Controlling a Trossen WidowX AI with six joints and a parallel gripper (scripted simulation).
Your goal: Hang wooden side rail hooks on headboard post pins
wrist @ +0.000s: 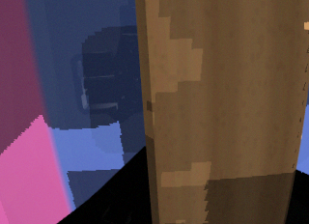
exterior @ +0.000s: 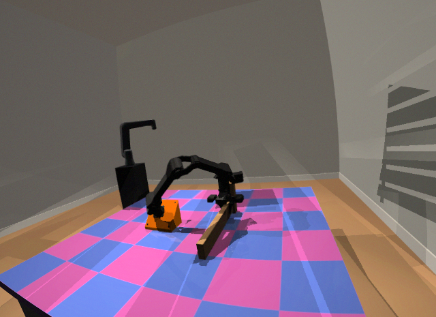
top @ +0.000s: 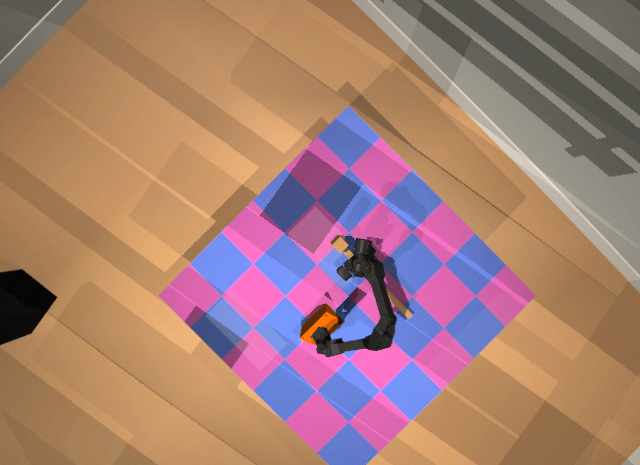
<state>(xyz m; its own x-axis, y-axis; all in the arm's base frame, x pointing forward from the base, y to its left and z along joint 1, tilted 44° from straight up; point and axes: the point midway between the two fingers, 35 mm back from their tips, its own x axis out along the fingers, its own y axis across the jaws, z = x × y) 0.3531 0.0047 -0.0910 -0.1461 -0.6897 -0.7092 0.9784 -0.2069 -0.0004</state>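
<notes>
The headboard post is 2 cm ahead of my gripper tip, 10 cm to the left of it and 5 cm above it.
</notes>
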